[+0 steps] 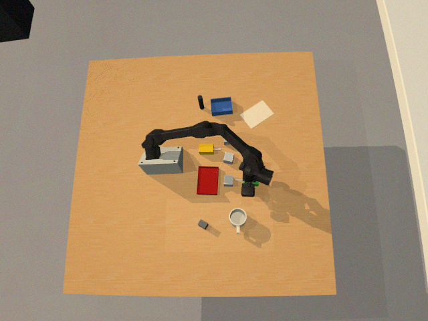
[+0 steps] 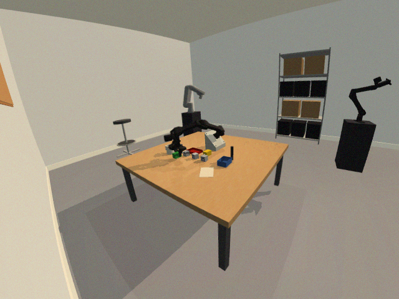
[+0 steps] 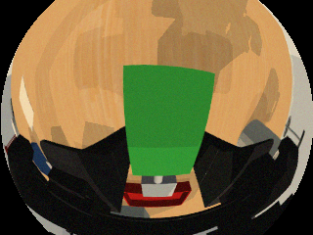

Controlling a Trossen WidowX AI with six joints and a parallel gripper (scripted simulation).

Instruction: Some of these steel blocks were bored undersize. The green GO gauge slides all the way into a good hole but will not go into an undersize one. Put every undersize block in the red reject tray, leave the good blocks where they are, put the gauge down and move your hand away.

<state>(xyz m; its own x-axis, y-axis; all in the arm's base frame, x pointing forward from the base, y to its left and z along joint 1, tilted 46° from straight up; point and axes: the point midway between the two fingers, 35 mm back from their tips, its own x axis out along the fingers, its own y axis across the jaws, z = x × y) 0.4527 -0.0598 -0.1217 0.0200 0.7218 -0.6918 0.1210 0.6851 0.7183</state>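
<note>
Right now the steel block is 90 mm behind my gripper tip, 10 mm to the left of it and 10 mm below it. Round my gripper tip: green GO gauge: 20 mm above, 10 mm behind; then red reject tray: 200 mm behind, 20 mm to the left, 20 mm below; then white mug: 190 mm to the right, 60 mm behind, 10 mm above.
</note>
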